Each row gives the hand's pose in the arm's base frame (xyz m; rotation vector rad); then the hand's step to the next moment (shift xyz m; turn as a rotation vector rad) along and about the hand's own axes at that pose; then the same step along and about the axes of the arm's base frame.
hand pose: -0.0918 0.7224 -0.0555 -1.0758 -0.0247 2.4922
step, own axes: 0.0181 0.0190 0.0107 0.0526 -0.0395 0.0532
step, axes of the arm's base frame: -0.0256 -0.0087 -0.0084 -0.0545 0.0642 0.0080
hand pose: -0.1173 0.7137 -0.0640 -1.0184 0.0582 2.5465
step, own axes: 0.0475 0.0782 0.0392 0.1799 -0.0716 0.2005
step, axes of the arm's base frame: -0.0862 -0.0485 -0.0114 -0.2224 0.1645 0.0342
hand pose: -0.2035 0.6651 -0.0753 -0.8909 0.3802 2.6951
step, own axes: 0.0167 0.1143 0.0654 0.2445 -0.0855 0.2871
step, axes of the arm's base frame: -0.0868 -0.0814 0.0588 -0.3142 0.2174 0.0597
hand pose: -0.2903 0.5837 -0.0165 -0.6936 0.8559 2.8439
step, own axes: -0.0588 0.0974 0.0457 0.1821 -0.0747 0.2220
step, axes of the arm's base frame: 0.0136 -0.0544 0.1090 -0.2349 0.1756 0.0450
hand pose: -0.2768 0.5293 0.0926 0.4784 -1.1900 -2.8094
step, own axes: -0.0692 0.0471 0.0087 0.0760 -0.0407 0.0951
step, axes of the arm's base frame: 0.0598 -0.0154 0.0572 -0.0981 0.0817 0.0136
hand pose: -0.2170 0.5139 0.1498 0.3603 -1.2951 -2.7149
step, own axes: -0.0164 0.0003 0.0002 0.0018 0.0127 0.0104
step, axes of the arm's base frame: 0.0158 0.0033 0.0031 -0.0045 -0.0006 0.0159
